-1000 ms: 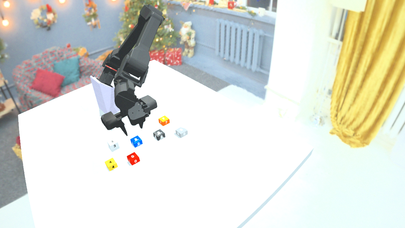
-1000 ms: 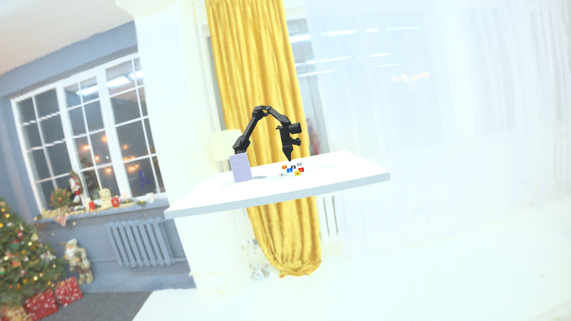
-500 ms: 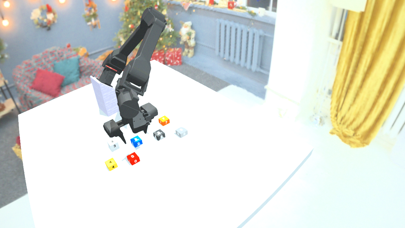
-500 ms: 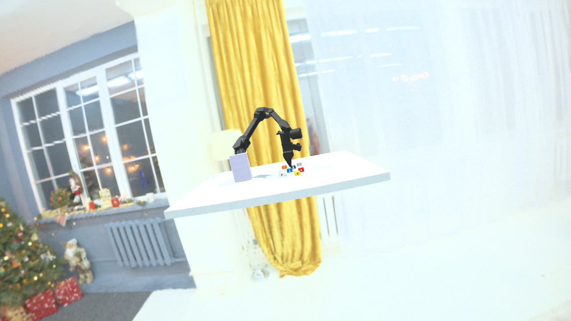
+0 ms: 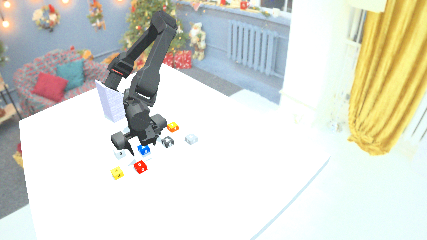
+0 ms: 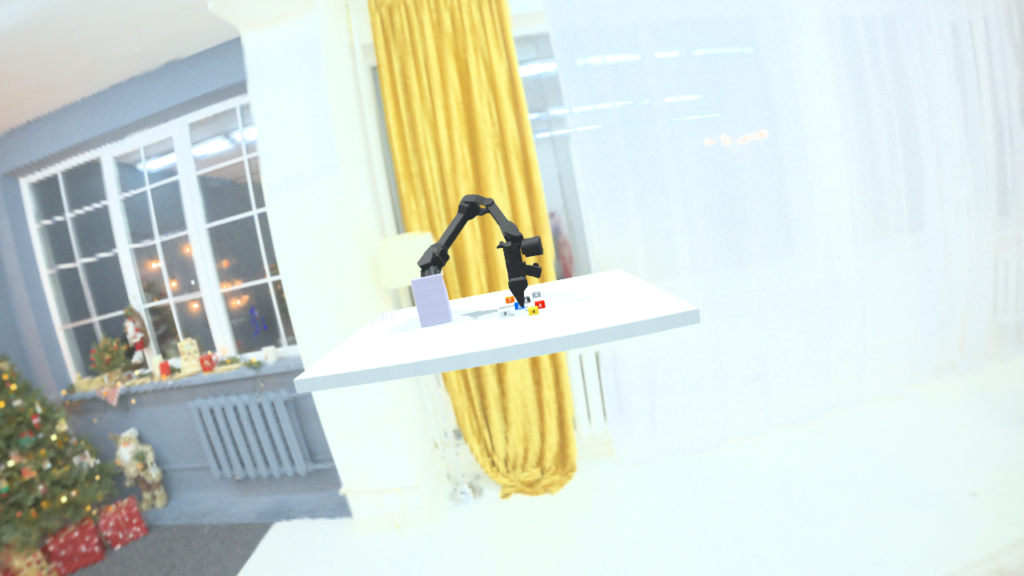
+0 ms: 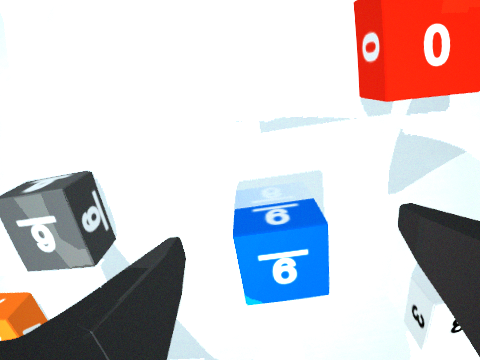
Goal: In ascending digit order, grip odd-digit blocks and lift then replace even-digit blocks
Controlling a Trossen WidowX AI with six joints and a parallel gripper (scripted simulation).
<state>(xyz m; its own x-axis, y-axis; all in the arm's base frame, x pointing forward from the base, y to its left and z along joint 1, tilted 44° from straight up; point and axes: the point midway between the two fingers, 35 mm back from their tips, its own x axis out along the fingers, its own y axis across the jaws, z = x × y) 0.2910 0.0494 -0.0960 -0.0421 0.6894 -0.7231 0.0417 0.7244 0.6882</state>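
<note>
My gripper tip is now 1 cm past the blue block. Round my gripper tip: dark grey block marked 6 (2 cm ahead, 9 cm to the left); then red block marked 0 (6 cm ahead, 5 cm to the right); then white block marked 3 (6 cm behind, 7 cm to the right).
</note>
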